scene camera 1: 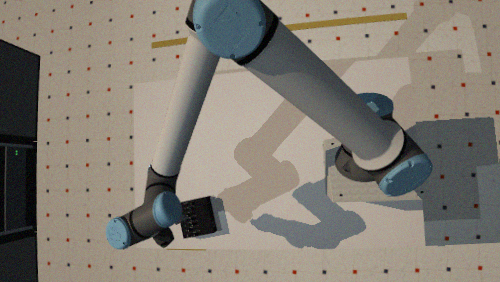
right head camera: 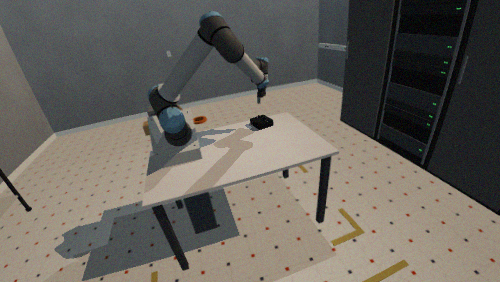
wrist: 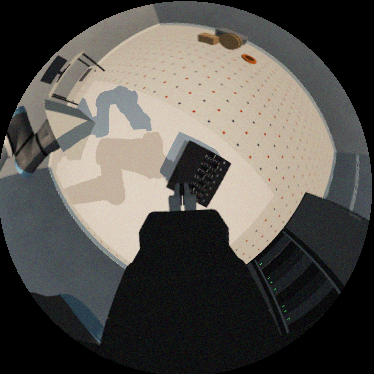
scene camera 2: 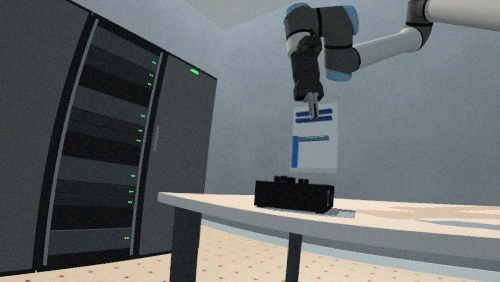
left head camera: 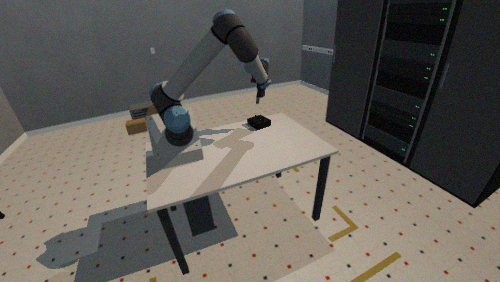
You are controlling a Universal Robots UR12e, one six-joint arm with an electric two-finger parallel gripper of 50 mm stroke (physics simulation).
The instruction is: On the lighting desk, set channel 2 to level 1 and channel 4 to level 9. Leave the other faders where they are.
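Pixels of known places: gripper, fingertip midpoint: (scene camera 1: 185, 217) (right head camera: 258, 103) (wrist: 181, 189) (scene camera 2: 314, 118) (left head camera: 257, 103); arm's base at its link origin: (right head camera: 178, 133) (wrist: 53, 132).
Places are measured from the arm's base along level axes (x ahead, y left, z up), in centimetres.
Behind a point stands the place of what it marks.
Note:
The lighting desk (left head camera: 259, 122) @(x 67.2, y 16.5, z -13.4 cm) (right head camera: 262, 122) @(x 68.1, y 15.8, z -13.4 cm) (scene camera 1: 205, 215) @(x 64.4, y 21.5, z -13.4 cm) (scene camera 2: 290, 195) @(x 67.4, y 30.4, z -15.8 cm) (wrist: 190, 162) @(x 65.4, y 23.9, z -13.4 cm) is a small black box near the table's far edge. Its fader knobs (scene camera 2: 285, 179) @(x 68.9, y 30.2, z -12.8 cm) (wrist: 210, 172) @(x 71.9, y 25.4, z -13.4 cm) stick up from the top; channel numbers and fader levels are too small to read. My gripper (left head camera: 258, 101) @(x 67.3, y 19.7, z 2.8 cm) (right head camera: 259, 101) @(x 67.3, y 19.7, z 2.8 cm) (scene camera 2: 314, 116) @(x 67.3, y 19.7, z 2.8 cm) (wrist: 181, 189) @(x 67.3, y 19.7, z 2.8 cm) points down and is shut, its fingers close together with nothing between them. It hangs clearly above the desk, touching nothing. In the wrist view the fingertips overlap the desk's near edge, left of the knobs. In scene camera 1 the wrist hides the fingertips.
The desk stands on a pale table (left head camera: 300, 145) @(x 82.7, y -24.2, z -18.9 cm) (right head camera: 300, 145) @(x 83.2, y -24.2, z -18.9 cm), which also carries the arm's base. A dark server rack (left head camera: 350, 60) (right head camera: 365, 60) (scene camera 2: 185, 125) stands beyond the table's end. A brown box (left head camera: 136, 126) (wrist: 208, 38) and an orange ring (right head camera: 195, 120) lie on the floor behind.

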